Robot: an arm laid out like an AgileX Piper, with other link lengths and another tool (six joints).
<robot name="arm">
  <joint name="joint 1" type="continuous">
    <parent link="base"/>
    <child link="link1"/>
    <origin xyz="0 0 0.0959"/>
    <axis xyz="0 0 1"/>
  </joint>
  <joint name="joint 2" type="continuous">
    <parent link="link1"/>
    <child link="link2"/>
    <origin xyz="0 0 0"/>
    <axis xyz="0 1 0"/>
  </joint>
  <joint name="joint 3" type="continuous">
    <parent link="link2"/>
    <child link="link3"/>
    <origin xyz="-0.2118 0 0.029"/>
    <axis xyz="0 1 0"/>
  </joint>
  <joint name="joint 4" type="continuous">
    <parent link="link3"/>
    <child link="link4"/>
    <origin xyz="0.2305 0 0.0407"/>
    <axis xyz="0.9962 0 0.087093"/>
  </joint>
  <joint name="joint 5" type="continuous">
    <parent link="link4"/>
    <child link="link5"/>
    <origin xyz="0 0 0"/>
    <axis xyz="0 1 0"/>
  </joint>
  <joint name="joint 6" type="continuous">
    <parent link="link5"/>
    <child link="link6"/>
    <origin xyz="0.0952 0 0.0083"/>
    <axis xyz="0.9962 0 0.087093"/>
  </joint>
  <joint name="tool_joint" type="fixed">
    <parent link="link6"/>
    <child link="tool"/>
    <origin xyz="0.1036 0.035 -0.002" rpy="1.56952 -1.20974 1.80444"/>
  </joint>
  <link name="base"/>
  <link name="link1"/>
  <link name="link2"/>
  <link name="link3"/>
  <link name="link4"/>
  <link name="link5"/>
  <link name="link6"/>
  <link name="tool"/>
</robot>
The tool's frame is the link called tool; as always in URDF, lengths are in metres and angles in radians. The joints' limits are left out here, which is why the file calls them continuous.
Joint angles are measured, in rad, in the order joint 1, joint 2, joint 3, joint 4, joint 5, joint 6. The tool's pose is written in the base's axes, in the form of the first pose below.
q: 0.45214 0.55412 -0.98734 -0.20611 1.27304 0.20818
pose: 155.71, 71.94, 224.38, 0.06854, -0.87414, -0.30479, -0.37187
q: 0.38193 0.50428 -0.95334 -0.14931 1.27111 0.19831
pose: 150.21, 68.61, 221.45, 0.08190, -0.87796, -0.28113, -0.37875
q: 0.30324 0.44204 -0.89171 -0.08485 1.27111 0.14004
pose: 142.43, 65.35, 209.97, 0.08616, -0.88036, -0.27582, -0.37613
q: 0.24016 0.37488 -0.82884 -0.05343 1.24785 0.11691
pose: 139.80, 60.82, 202.50, 0.08410, -0.87943, -0.26047, -0.38946
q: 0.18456 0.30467 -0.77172 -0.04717 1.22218 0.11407
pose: 139.06, 53.50, 197.48, 0.07423, -0.87775, -0.23812, -0.40908
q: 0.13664 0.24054 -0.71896 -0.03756 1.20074 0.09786
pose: 137.86, 48.05, 191.83, 0.06373, -0.87469, -0.22513, -0.42446
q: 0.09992 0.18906 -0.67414 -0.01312 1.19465 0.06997
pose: 134.96, 46.91, 184.56, 0.06060, -0.87288, -0.22257, -0.42996
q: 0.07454 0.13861 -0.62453 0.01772 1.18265 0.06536
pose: 133.24, 49.01, 177.23, 0.06822, -0.87044, -0.21526, -0.43743
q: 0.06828 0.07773 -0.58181 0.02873 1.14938 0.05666
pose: 133.22, 50.07, 176.30, 0.06616, -0.85830, -0.21733, -0.46013
